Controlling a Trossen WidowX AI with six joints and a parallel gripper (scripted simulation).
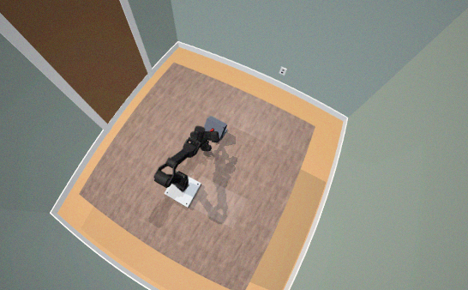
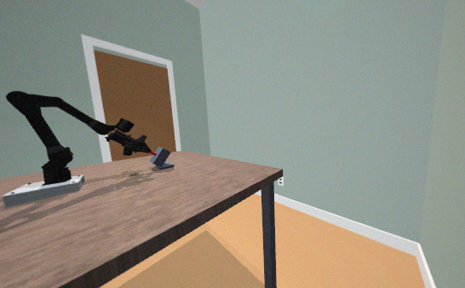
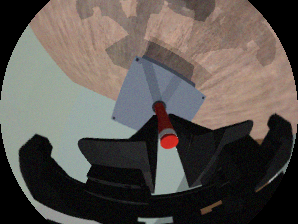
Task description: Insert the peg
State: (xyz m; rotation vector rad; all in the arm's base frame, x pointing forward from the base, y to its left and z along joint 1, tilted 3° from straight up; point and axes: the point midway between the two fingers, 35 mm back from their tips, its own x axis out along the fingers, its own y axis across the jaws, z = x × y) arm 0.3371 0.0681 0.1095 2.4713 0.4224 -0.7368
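Right now my gripper tip is 5 cm short of the sloped panel, 1 cm to the right of it and 4 cm above it. The rest, counted from my gripper tip: red peg 1 cm behind, 1 cm above.
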